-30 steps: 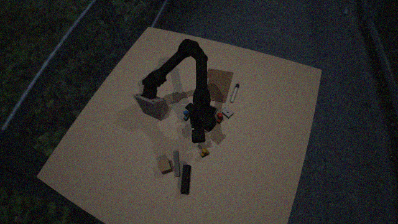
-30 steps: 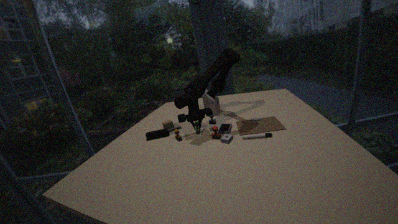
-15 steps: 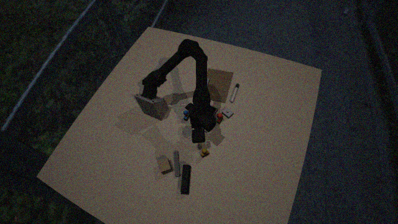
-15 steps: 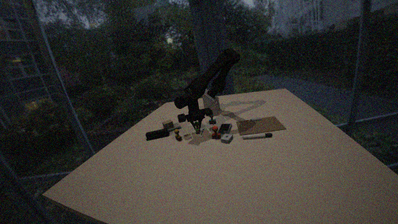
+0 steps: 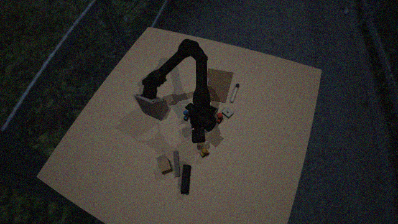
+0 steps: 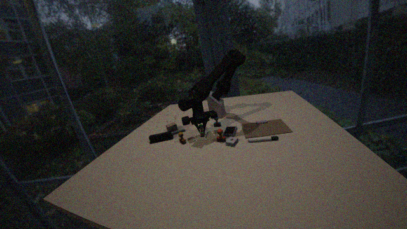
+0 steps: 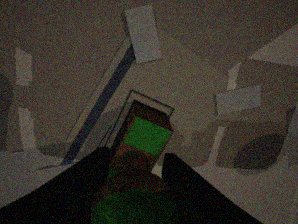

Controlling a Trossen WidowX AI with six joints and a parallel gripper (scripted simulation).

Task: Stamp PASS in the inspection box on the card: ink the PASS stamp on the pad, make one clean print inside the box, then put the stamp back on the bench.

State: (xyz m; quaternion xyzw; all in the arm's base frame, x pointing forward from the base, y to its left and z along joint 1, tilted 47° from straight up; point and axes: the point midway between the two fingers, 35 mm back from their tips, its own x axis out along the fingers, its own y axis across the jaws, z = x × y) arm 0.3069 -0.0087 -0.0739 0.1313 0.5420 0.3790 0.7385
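My gripper tip is right at the green pass stamp. Round my gripper tip: blue stamp: 100 mm behind, 70 mm to the left; then pale card: 30 mm below; then yellow stamp: 70 mm ahead, 100 mm to the right.
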